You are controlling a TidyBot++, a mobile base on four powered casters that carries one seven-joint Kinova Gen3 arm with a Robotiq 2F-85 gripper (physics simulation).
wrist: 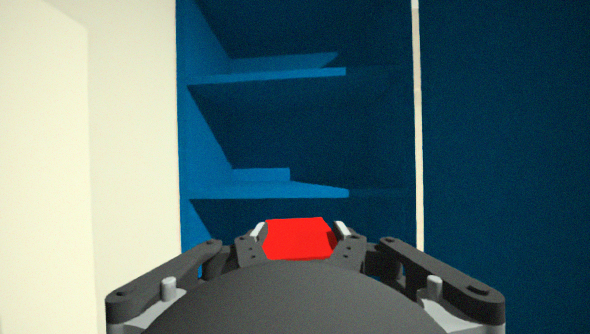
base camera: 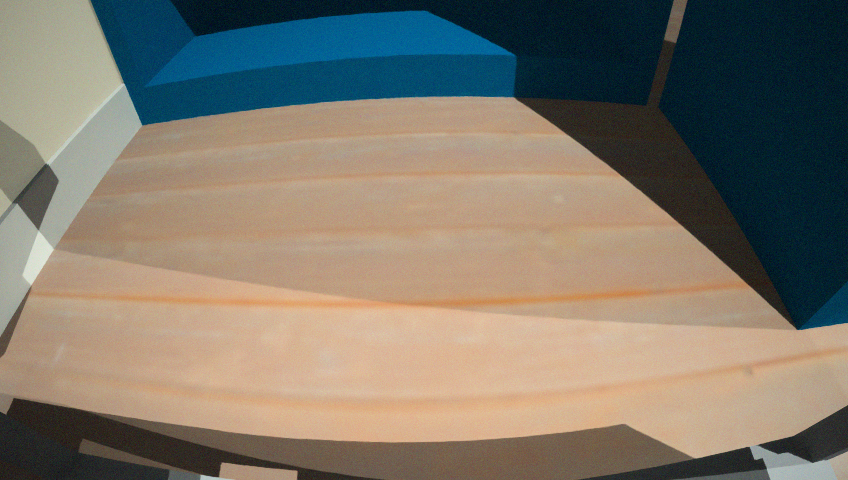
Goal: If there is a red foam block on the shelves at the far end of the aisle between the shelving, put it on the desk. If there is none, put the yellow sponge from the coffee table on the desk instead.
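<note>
The red foam block is between the two fingers in the lower middle of the wrist view. My gripper is shut on it, with a finger pad against each side. The block is held in front of the blue shelves, apart from them. The lower part of the block is hidden by the gripper body. The desk, the coffee table and the yellow sponge do not show in these views.
A cream wall with a pale skirting board runs along the left. A dark blue shelving side stands on the right, past a narrow gap. The wooden floor lies between them.
</note>
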